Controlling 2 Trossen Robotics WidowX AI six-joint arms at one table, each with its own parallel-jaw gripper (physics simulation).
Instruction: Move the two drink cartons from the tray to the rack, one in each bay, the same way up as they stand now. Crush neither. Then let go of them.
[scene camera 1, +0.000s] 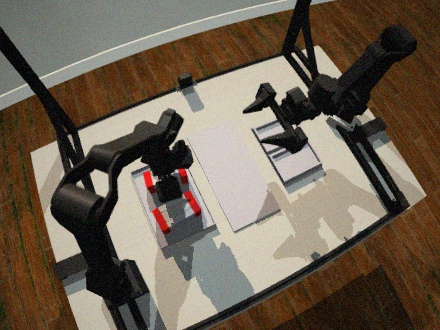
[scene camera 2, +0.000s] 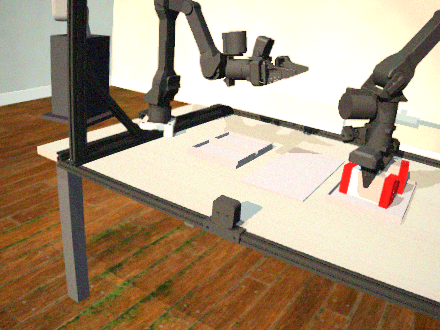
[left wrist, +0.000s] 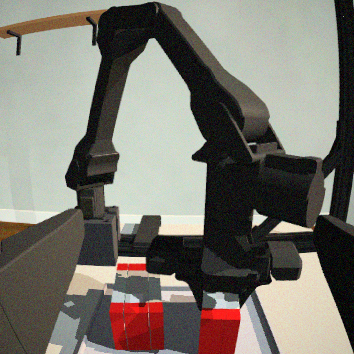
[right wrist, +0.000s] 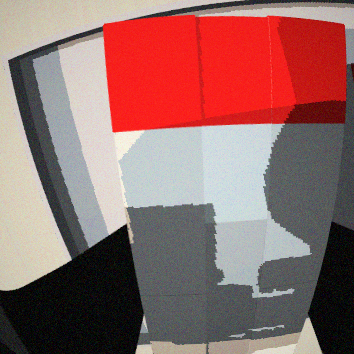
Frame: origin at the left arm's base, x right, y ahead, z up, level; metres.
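Where they show: left gripper, fingertip midpoint: (scene camera 1: 251, 126) (scene camera 2: 302, 70) (left wrist: 203, 225); right gripper, fingertip midpoint: (scene camera 1: 166, 178) (scene camera 2: 368, 184) (left wrist: 218, 309) (right wrist: 218, 222); left arm's base, link origin: (scene camera 1: 345, 113) (scene camera 2: 158, 120); right arm's base, link origin: (scene camera 1: 117, 284) (left wrist: 91, 213).
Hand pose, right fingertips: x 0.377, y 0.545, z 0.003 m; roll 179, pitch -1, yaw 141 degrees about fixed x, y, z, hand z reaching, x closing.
Things, the pixels of their top centre, and the offset from my right fingertips. "spot": a spot on its surface instead.
- tray, top centre: (left wrist: 179, 317) (scene camera 2: 375, 187) (scene camera 1: 170, 197) dx -0.040, dy +0.035, dz -0.023 m
- upper carton, top centre: (right wrist: 232, 291) (left wrist: 220, 289) (scene camera 2: 371, 170) (scene camera 1: 164, 173) dx +0.000, dy -0.001, dz +0.036 m
- small dark block, surface spot: (scene camera 2: 226, 211) (scene camera 1: 182, 77) spot: dx +0.184, dy -0.332, dz +0.000 m
Two drink cartons, pale with red ends, stand side by side in the tray (scene camera 1: 192, 234) (scene camera 2: 365, 208). My right gripper (scene camera 1: 169, 191) (scene camera 2: 367, 181) (left wrist: 218, 309) (right wrist: 218, 222) points down and is shut on the upper carton (scene camera 1: 149, 181) (scene camera 2: 348, 177) (left wrist: 219, 331) (right wrist: 235, 75), its fingers against both sides. In the left wrist view it looks narrower than the other carton (scene camera 1: 161, 220) (scene camera 2: 403, 175) (left wrist: 136, 325). My left gripper (scene camera 1: 255, 126) (scene camera 2: 306, 68) is open and empty, above the two-bay rack (scene camera 1: 303, 175) (scene camera 2: 254, 156). Its fingers partly hide the rack in scene camera 1.
A flat pale panel (scene camera 1: 230, 175) (scene camera 2: 295, 175) lies between tray and rack. A small dark block (scene camera 1: 185, 80) (scene camera 2: 226, 211) sits at the table's edge. Dark frame posts rise at the table's sides. Shadows of the arms fall across the table.
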